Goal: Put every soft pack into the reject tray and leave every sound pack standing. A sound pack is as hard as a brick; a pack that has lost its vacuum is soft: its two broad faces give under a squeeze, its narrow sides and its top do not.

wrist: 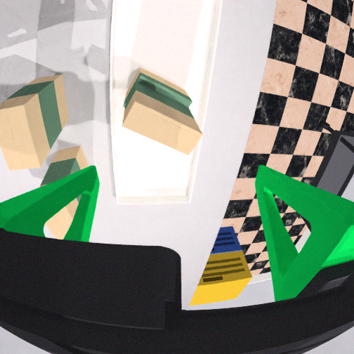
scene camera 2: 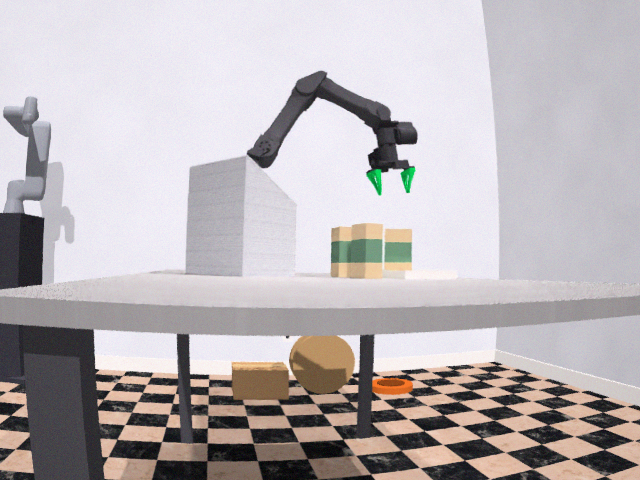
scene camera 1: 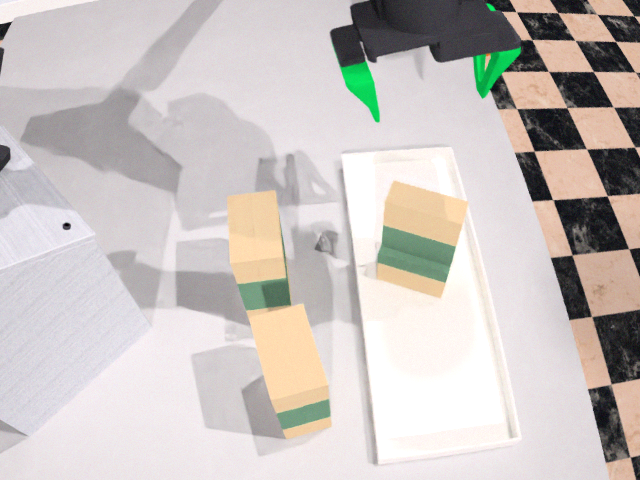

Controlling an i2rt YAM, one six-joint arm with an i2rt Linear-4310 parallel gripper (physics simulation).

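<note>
My gripper is wide open with nothing between its green fingers, high above the packs. A tan pack with a green band stands, turned a little, in the white reject tray; a crease runs across its green band. Left of the tray, one pack stands on the table. Another pack stands close to it; my left finger partly hides it in the wrist view.
A pale wood-grained pedestal stands left of the packs. The table edge lies right of the tray. On the floor are a brown box, a brown disc and an orange ring. A yellow box shows in the wrist view.
</note>
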